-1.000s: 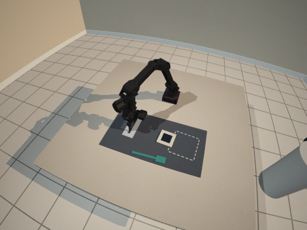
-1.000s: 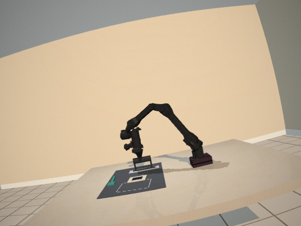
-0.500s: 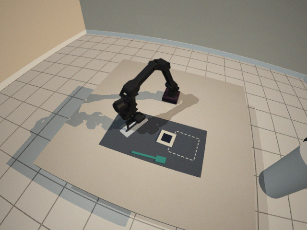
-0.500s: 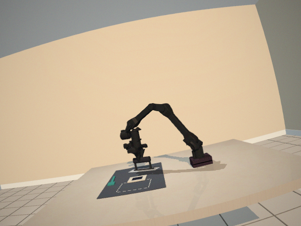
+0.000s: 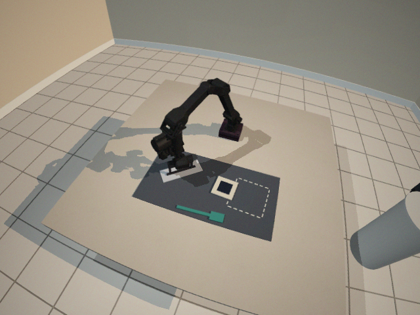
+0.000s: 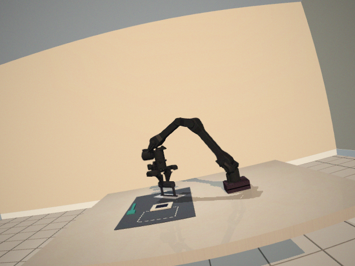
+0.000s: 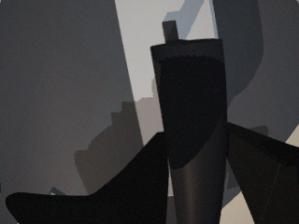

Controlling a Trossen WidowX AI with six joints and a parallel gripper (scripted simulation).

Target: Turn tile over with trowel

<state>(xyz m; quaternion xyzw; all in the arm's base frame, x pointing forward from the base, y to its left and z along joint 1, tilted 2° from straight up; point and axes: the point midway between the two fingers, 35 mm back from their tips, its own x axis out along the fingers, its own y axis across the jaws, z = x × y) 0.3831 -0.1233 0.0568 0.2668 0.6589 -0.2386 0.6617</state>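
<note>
The trowel is 3 cm behind my gripper tip, 2 cm to the left of it and 3 cm below it. The rest, counted from my gripper tip: tile 2 cm behind, 24 cm to the left, 6 cm below; then green flat tool 15 cm ahead, 22 cm to the left, 6 cm below; then dark mat 1 cm ahead, 18 cm to the left, 8 cm below.
</note>
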